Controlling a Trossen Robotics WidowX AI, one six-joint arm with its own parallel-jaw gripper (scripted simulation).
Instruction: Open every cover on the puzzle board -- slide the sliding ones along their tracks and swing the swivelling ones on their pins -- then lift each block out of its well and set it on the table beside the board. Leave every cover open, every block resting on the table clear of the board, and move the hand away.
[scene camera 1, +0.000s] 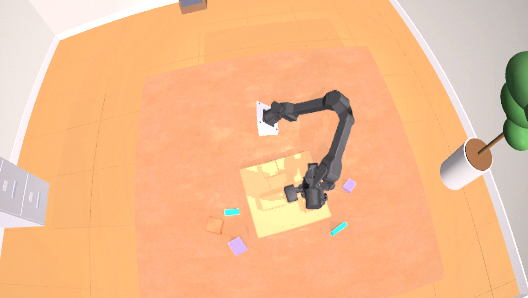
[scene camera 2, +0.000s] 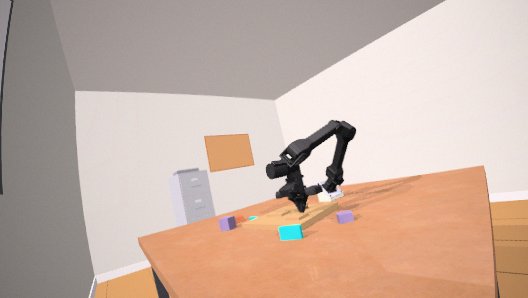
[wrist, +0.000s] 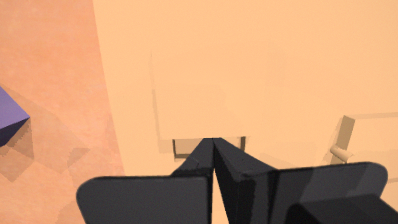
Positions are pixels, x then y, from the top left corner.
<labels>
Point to my gripper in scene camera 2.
302, 214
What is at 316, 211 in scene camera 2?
A board.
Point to my gripper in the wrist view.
211, 142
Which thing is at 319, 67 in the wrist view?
A board.
</labels>
